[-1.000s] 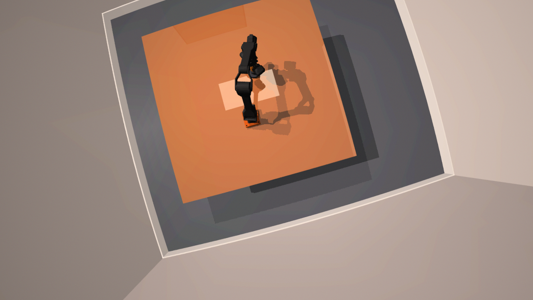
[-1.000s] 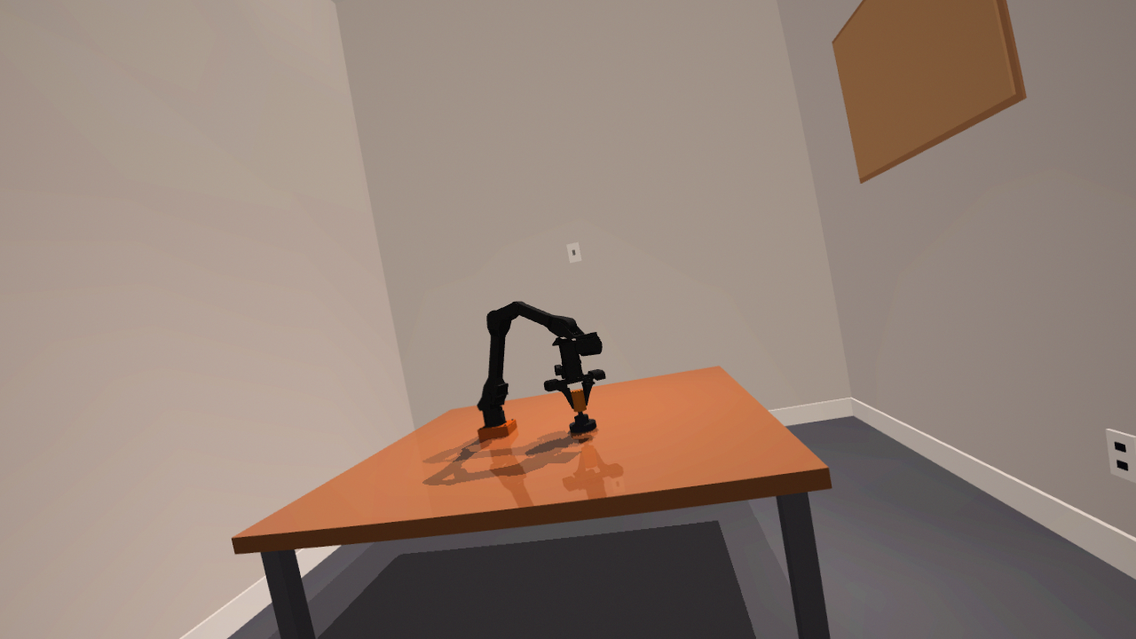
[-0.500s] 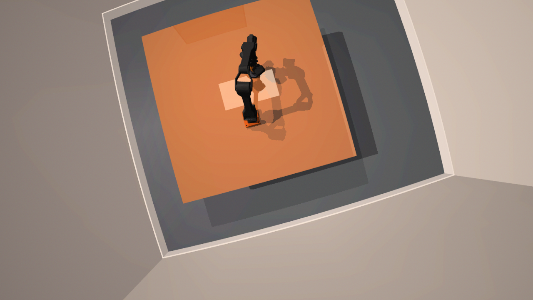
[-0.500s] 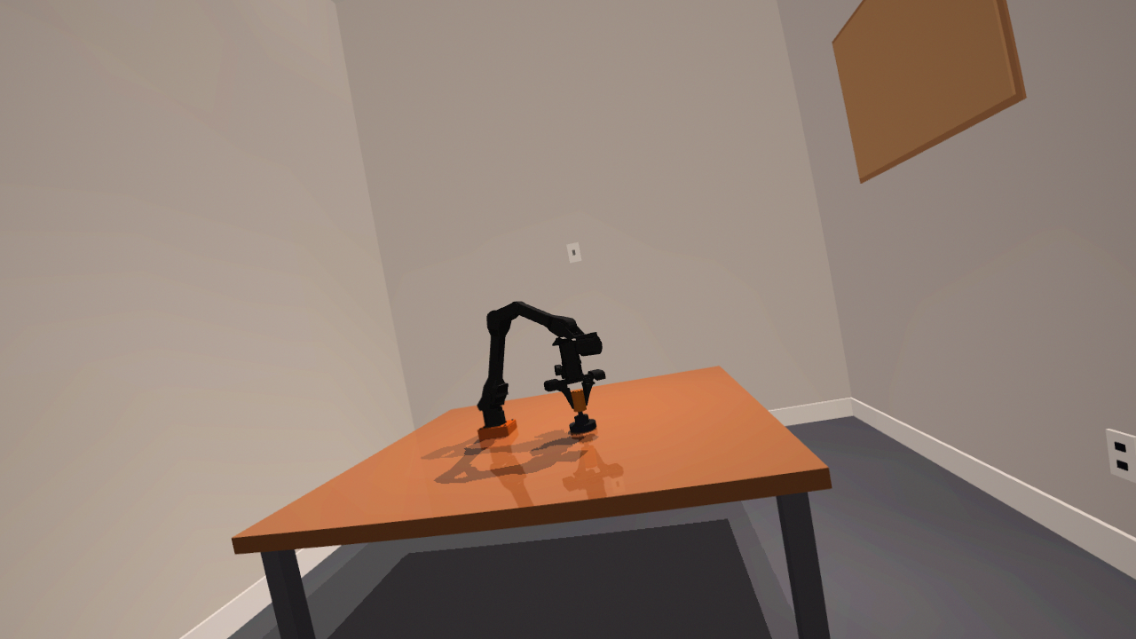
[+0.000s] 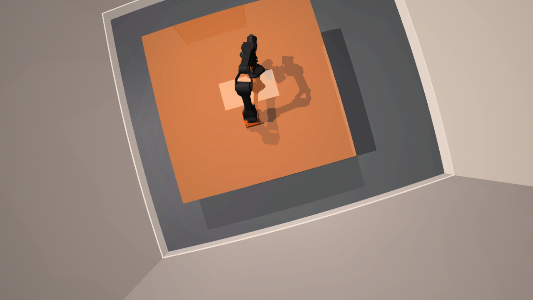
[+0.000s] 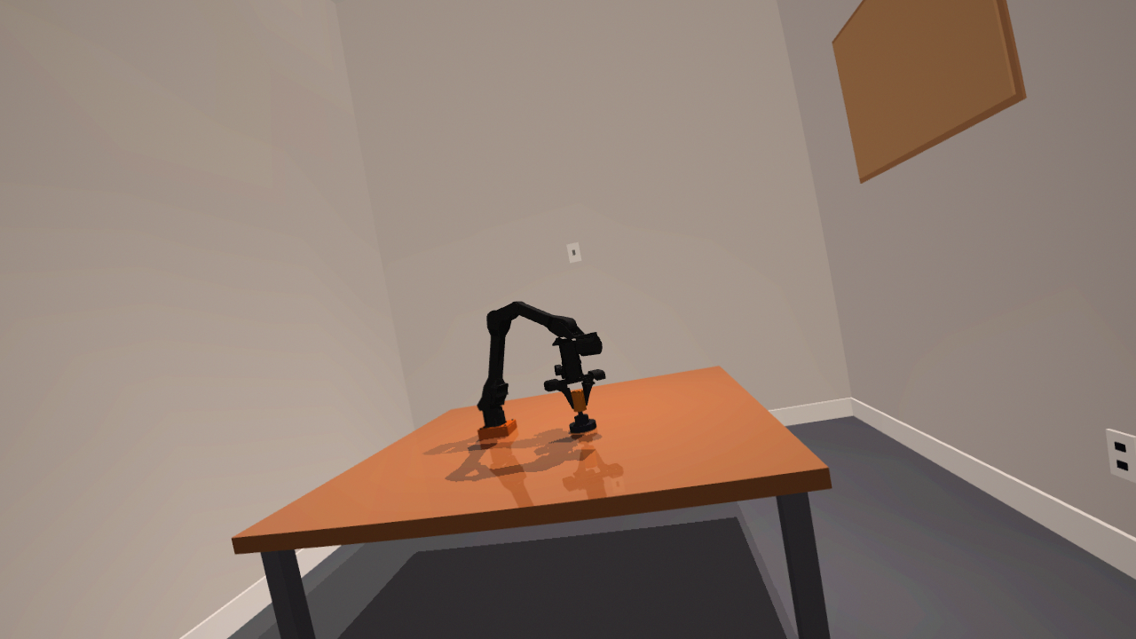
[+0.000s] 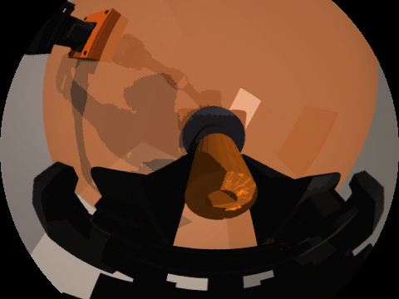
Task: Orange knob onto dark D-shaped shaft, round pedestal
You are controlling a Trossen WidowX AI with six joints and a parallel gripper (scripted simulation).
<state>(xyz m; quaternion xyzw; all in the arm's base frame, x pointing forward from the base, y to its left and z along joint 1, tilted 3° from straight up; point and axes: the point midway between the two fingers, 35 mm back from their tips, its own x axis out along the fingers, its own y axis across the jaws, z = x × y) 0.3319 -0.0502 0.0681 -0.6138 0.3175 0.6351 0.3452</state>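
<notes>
The orange knob lies 2 cm above my gripper tip. Round my gripper tip: dark round pedestal: 4 cm below.
</notes>
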